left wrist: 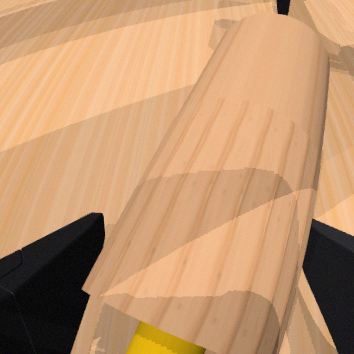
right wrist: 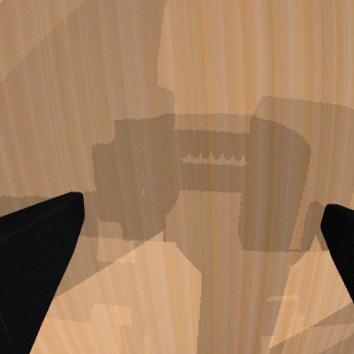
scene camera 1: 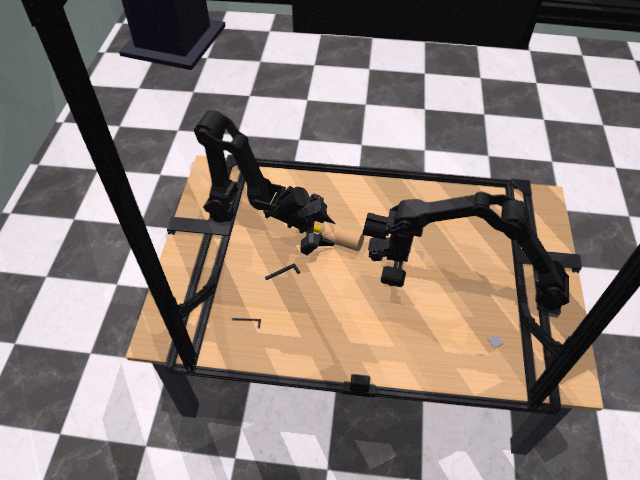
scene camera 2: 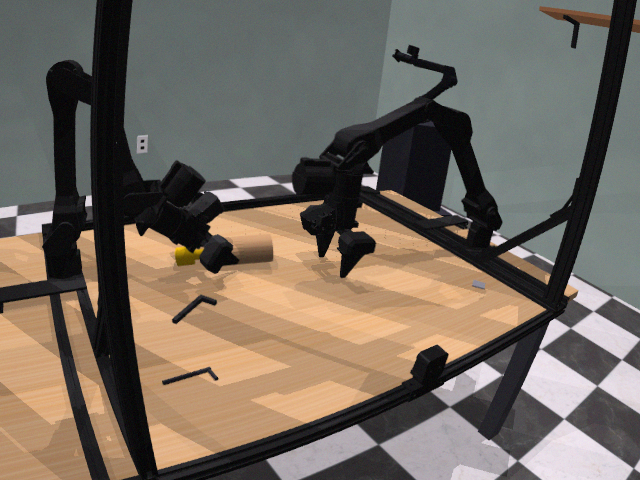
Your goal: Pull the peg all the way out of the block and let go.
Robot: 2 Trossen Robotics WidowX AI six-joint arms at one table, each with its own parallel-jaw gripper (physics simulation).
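Where they show: left gripper, between the fingertips: (left wrist: 202, 227) (scene camera 1: 334, 234) (scene camera 2: 229, 254); right gripper, between the fingertips: (left wrist: 332, 37) (right wrist: 207, 211) (scene camera 2: 331, 267); left arm's base, origin of its link: (scene camera 1: 221, 216) (scene camera 2: 64, 274); right arm's base, origin of its link: (scene camera 1: 548, 302) (scene camera 2: 477, 245).
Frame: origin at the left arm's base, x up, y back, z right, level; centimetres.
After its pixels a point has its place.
Note:
A round wooden block (scene camera 1: 348, 237) @[z -0.5, x 4.0, y -39.7 cm] (scene camera 2: 255, 249) @[z 0.5, x 2.7, y -39.2 cm] (left wrist: 240, 150) @[z -2.6, x 4.0, y -35.4 cm] lies roughly level, low over the table. A yellow peg (scene camera 1: 316, 227) @[z -3.2, x 1.5, y -29.2 cm] (scene camera 2: 186, 255) @[z -2.3, x 1.0, y -25.7 cm] (left wrist: 165, 342) @[z -3.3, x 1.7, y -30.9 cm] sticks out of its end nearer the left arm; how deep it sits is hidden. My left gripper (scene camera 1: 331, 232) @[z -3.1, x 0.3, y -34.9 cm] (scene camera 2: 230, 250) @[z -3.1, x 0.3, y -34.9 cm] (left wrist: 202, 227) @[z -3.1, x 0.3, y -34.9 cm] is shut on the block near that end, one finger on each side. My right gripper (scene camera 1: 387, 262) @[z 4.3, x -0.6, y -54.4 cm] (scene camera 2: 331, 266) @[z 4.3, x -0.6, y -54.4 cm] (right wrist: 207, 211) @[z 4.3, x -0.6, y -54.4 cm] is open and empty, pointing down, apart from the block's far end, to the right of it in both scene views. The block does not show in the right wrist view.
Two black L-shaped keys (scene camera 1: 281, 271) @[z 12.9, x -1.3, y -23.7 cm] (scene camera 2: 191, 308) @[z 12.9, x -1.5, y -23.9 cm] lie on the table at the left, one nearer the front edge. A small grey square (scene camera 1: 495, 341) @[z 17.4, x -1.6, y -85.1 cm] (scene camera 2: 478, 284) @[z 17.4, x -1.6, y -84.8 cm] lies at the right. A black frame with tall posts edges the table, with a small black box (scene camera 1: 360, 383) @[z 41.1, x 3.4, y -54.0 cm] (scene camera 2: 430, 364) @[z 41.6, x 2.7, y -52.3 cm] at its front.

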